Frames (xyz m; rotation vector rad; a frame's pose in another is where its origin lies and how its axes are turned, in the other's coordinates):
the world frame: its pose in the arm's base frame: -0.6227 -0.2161 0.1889 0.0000 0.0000 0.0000
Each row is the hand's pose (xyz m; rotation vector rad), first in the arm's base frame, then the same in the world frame.
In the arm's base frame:
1: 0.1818 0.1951 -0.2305 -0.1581 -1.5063 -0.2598
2: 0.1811 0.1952 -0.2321 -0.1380 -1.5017 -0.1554
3: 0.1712 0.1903 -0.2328 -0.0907 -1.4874 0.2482
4: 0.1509 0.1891 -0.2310 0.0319 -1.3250 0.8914
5: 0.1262 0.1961 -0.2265 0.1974 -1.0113 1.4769
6: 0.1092 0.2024 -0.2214 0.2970 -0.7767 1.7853
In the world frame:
1: 0.8045 0.4112 -0.4194 -0.1581 -1.5063 -0.2598
2: 0.8038 0.4113 -0.4210 -0.1380 -1.5017 -0.1554
3: 0.7939 0.4064 -0.4217 -0.0907 -1.4874 0.2482
4: 0.7736 0.4052 -0.4199 0.0319 -1.3250 0.8914
5: 0.7489 0.4122 -0.4154 0.1974 -1.0113 1.4769
6: 0.7319 0.4185 -0.4103 0.2970 -0.7767 1.7853

